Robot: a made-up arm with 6 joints. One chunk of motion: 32 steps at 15 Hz.
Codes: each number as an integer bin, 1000 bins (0 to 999) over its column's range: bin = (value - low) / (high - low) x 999, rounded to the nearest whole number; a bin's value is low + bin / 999 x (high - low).
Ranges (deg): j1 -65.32..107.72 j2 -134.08..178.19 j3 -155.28..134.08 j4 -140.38..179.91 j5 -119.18..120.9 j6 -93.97..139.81
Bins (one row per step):
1: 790 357 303 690 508 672
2: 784 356 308 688 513 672
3: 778 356 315 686 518 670
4: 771 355 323 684 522 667
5: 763 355 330 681 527 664
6: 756 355 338 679 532 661
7: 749 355 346 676 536 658
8: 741 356 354 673 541 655
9: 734 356 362 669 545 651
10: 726 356 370 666 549 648
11: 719 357 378 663 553 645
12: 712 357 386 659 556 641
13: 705 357 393 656 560 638
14: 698 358 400 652 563 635
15: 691 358 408 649 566 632
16: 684 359 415 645 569 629
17: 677 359 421 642 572 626
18: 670 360 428 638 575 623
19: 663 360 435 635 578 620
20: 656 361 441 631 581 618
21: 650 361 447 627 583 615
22: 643 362 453 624 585 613
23: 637 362 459 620 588 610
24: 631 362 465 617 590 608
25: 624 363 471 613 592 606
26: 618 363 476 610 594 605
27: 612 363 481 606 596 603
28: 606 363 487 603 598 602
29: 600 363 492 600 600 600
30: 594 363 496 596 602 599
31: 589 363 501 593 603 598
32: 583 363 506 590 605 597
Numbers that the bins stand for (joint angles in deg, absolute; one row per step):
1: 71.52 -22.49 -67.52 80.84 2.90 63.29
2: 70.48 -22.80 -66.07 80.20 4.10 63.29
3: 69.44 -22.80 -64.04 79.56 5.31 62.82
4: 68.23 -23.11 -61.72 78.92 6.27 62.12
5: 66.84 -23.11 -59.70 77.96 7.47 61.42
6: 65.63 -23.11 -57.38 77.31 8.67 60.71
7: 64.42 -23.11 -55.06 76.35 9.63 60.01
8: 63.03 -22.80 -52.74 75.39 10.83 59.31
9: 61.82 -22.80 -50.43 74.11 11.79 58.37
10: 60.43 -22.80 -48.11 73.15 12.76 57.67
11: 59.22 -22.49 -45.79 72.18 13.72 56.97
12: 58.01 -22.49 -43.48 70.90 14.44 56.03
13: 56.80 -22.49 -41.45 69.94 15.40 55.33
14: 55.58 -22.18 -39.42 68.66 16.12 54.63
15: 54.37 -22.18 -37.10 67.70 16.84 53.93
16: 53.16 -21.86 -35.08 66.41 17.56 53.22
17: 51.95 -21.86 -33.34 65.45 18.28 52.52
18: 50.73 -21.55 -31.31 64.17 19.00 51.82
19: 49.52 -21.55 -29.28 63.21 19.73 51.12
20: 48.31 -21.24 -27.54 61.93 20.45 50.65
21: 47.27 -21.24 -25.81 60.64 20.93 49.95
22: 46.06 -20.93 -24.07 59.68 21.41 49.48
23: 45.02 -20.93 -22.33 58.40 22.13 48.78
24: 43.98 -20.93 -20.59 57.44 22.61 48.31
25: 42.77 -20.61 -18.86 56.15 23.09 47.84
26: 41.73 -20.61 -17.41 55.19 23.57 47.61
27: 40.69 -20.61 -15.96 53.91 24.05 47.14
28: 39.65 -20.61 -14.22 52.95 24.53 46.91
29: 38.61 -20.61 -12.77 51.99 25.01 46.44
30: 37.57 -20.61 -11.61 50.70 25.49 46.20
31: 36.70 -20.61 -10.17 49.74 25.73 45.97
32: 35.66 -20.61 -8.72 48.78 26.21 45.74

